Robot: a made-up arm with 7 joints.
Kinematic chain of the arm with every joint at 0, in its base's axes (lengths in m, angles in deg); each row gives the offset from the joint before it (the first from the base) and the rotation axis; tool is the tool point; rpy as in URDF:
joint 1: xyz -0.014 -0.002 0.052 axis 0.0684 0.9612 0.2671
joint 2: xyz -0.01 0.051 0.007 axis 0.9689 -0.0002 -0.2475
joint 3: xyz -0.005 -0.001 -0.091 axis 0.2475 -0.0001 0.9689
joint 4: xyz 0.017 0.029 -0.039 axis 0.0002 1 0
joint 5: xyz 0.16 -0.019 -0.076 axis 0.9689 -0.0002 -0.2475
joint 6: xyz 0.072 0.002 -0.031 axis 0.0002 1 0
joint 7: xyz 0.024 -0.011 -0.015 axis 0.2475 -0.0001 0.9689
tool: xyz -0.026 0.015 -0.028 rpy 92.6 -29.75 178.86
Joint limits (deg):
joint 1: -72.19..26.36
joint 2: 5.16..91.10
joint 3: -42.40..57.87
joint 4: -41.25..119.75
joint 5: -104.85..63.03
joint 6: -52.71..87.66
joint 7: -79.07..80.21
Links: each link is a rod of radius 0.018 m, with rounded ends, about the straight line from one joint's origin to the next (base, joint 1, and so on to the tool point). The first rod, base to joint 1, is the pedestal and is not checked.
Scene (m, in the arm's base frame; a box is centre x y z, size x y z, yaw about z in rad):
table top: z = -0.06
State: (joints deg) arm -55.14 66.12 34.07 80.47 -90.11 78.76 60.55
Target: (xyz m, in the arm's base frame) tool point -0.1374 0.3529 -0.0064
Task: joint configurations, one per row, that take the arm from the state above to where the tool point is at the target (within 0.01 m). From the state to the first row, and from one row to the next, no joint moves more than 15 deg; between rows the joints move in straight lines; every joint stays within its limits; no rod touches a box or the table.
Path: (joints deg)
1: -42.47 74.45 34.00 67.99 -83.11 67.75 65.45
2: -29.79 82.77 33.93 55.52 -76.11 56.74 70.35
3: -17.12 91.10 33.86 43.04 -69.12 45.73 75.26
4: -11.72 90.36 22.57 53.28 -70.50 52.88 69.96
5: -6.32 89.61 11.29 63.52 -71.88 60.02 64.65
6: -0.92 88.87 0.00 73.75 -73.26 67.17 59.35
7: 4.48 88.13 -11.29 83.99 -74.65 74.31 54.05
8: 11.77 83.17 2.57 95.21 -78.15 64.18 57.02
9: 19.07 78.21 16.43 106.42 -81.65 54.06 59.99

